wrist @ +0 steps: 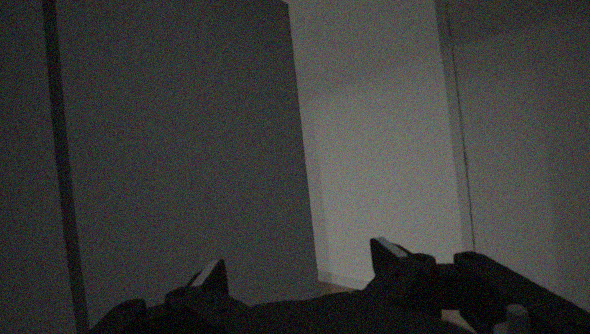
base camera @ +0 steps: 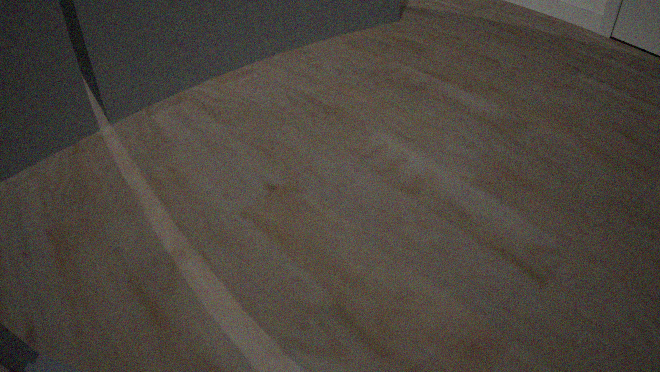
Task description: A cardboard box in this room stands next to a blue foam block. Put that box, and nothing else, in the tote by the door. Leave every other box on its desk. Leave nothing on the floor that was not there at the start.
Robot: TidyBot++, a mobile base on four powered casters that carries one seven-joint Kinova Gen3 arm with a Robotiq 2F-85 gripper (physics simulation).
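Places are measured from the arm's base along level axes (x ahead, y left, z up), in metres.
Pixels of known places: gripper, fingertip midpoint: point(wrist: 299, 265).
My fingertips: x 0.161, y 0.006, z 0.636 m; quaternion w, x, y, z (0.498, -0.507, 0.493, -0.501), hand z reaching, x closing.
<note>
Behind a point stands the place of what it marks.
My gripper point(wrist: 299, 265) @[x 0.161, y 0.006, z 0.636 m] is open, with its two dark fingertips wide apart at the bottom of the wrist view and nothing between them. It faces a dark grey upright panel and a paler wall. No cardboard box, blue foam block, tote or desk shows in either view. The gripper does not show in the base camera view.
A large dark grey panel point(base camera: 240, 35) @[x 0.886, y 0.292, z -0.316 m] point(wrist: 185, 150) @[x 0.853, y 0.321, z 0.784 m] with a black vertical strip point(base camera: 80, 50) @[x 0.749, y 0.648, z -0.265 m] point(wrist: 62, 165) @[x 0.689, y 0.579, z 0.763 m] stands close at the left. A pale wall point(wrist: 380, 150) @[x 2.044, y -0.724, z 0.749 m] lies beyond its edge. A white door-like surface point(base camera: 637, 25) @[x 1.598, y -1.210, z -0.295 m] shows at the upper right. A light streak crosses the wood floor point(base camera: 375, 200) @[x 0.468, y -0.011, z -0.397 m].
</note>
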